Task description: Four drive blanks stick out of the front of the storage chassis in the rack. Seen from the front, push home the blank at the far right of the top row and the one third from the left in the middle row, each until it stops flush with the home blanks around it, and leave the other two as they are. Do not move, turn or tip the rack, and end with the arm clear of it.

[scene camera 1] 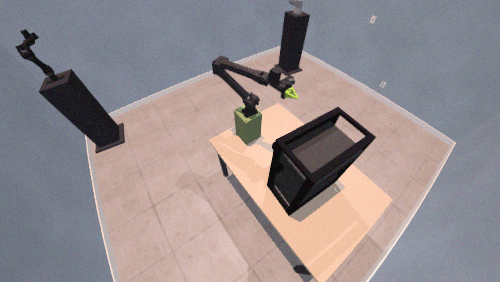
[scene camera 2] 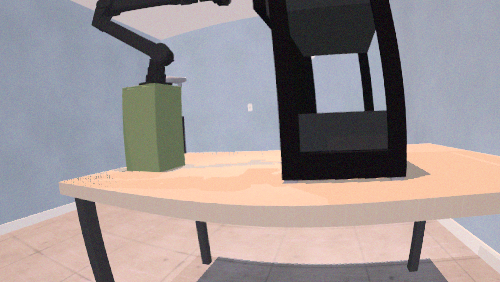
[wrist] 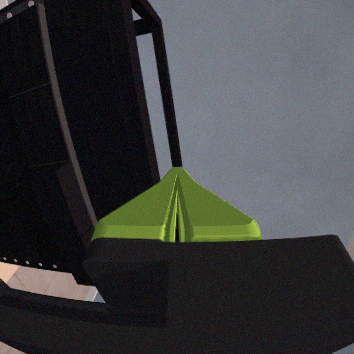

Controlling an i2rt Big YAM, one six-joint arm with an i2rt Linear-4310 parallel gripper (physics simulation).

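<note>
The black rack stands upright on the table. In scene camera 2 the dark chassis shows in its upper part, seen from the side. In the wrist view the rack's front fills the left side, very dark, with faint seam lines. A slightly lighter dark block shows beside the grey front strip; whether it is a protruding blank, and which, I cannot tell. My gripper is shut and empty, its green fingertips raised in front of the rack, apart from it in scene camera 1. Its fingers do not show in scene camera 2.
My arm stands on a green pedestal at one end of the wooden table. The rack's open frame rises high above the tabletop. Two dark floor pillars carrying other arms stand away from the table.
</note>
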